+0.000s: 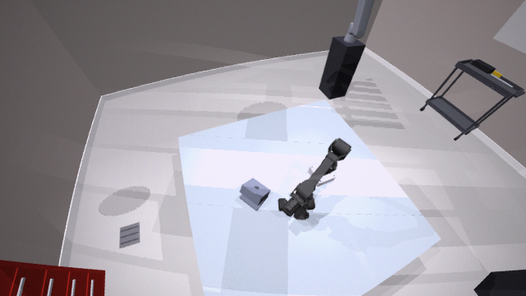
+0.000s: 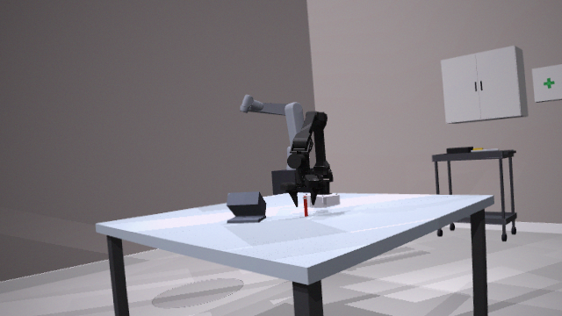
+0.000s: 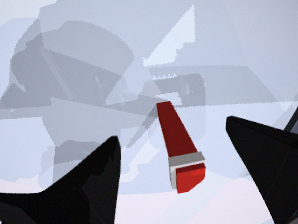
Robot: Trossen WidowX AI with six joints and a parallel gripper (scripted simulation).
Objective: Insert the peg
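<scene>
Right now my gripper tip is 17 cm to the left of the grey sloped panel, 17 cm short of it and 2 cm below it. The rest, counted from my gripper tip: red peg: 2 cm above.
</scene>
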